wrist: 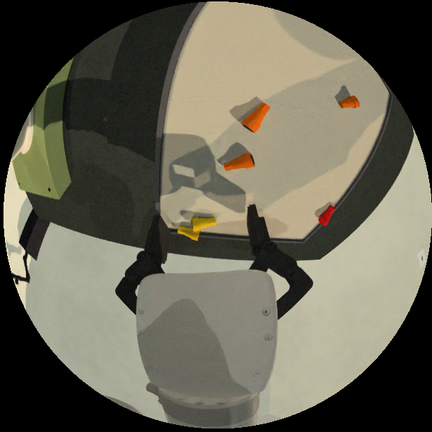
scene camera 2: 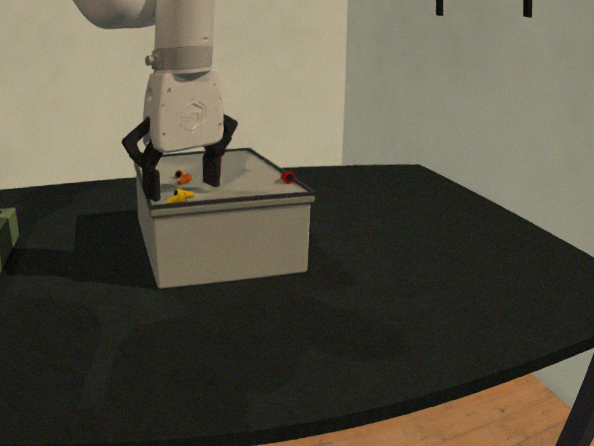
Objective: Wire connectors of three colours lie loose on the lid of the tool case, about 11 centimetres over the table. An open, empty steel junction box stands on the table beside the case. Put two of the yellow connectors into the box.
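Places are measured from the arm's base along level axes (x down, y left, z ahead), in centimetres.
Pixels of known places: gripper, fingertip midpoint: [scene camera 2: 182, 191].
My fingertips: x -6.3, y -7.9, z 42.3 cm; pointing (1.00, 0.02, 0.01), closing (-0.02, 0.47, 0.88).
For each thing: its middle in the pictures, then the offset to it from my fingertips. "pt": a spot on its surface instead. Level surfaces: height alone.
- case lid, surface spot: [scene camera 2: 240, 182] pt dz +8.6, dx +0.7, dy +5.6 cm
- yellow connector, body centre: [scene camera 2: 176, 199] dz -1.0, dx +0.1, dy -2.9 cm
- red connector, body centre: [scene camera 2: 286, 177] dz +15.1, dx +0.1, dy +5.1 cm
- dark table, its level: dx +12.0 cm
Two yellow connectors lie together at the near left corner of the case lid [scene camera 2: 240, 182] [wrist: 215, 65]. One yellow connector [scene camera 2: 184, 193] [wrist: 204, 223] leans against or over the other yellow connector [scene camera 2: 175, 199] [wrist: 188, 232], which is at the lid's edge strip. My gripper [scene camera 2: 182, 191] [wrist: 204, 218] is open and empty, pointing down. Its fingers stand on either side of the yellow pair, one near the lid's left edge, the other over the lid; their exact height is hard to tell. The steel junction box does not show in either view.
Three orange connectors [scene camera 2: 185, 179] [wrist: 240, 162] lie farther in on the lid. A red connector [scene camera 2: 288, 177] [wrist: 326, 215] lies at the lid's right edge. A green block [scene camera 2: 7, 227] [wrist: 52, 155] stands left of the case on the dark table [scene camera 2: 400, 280] [wrist: 110, 150].
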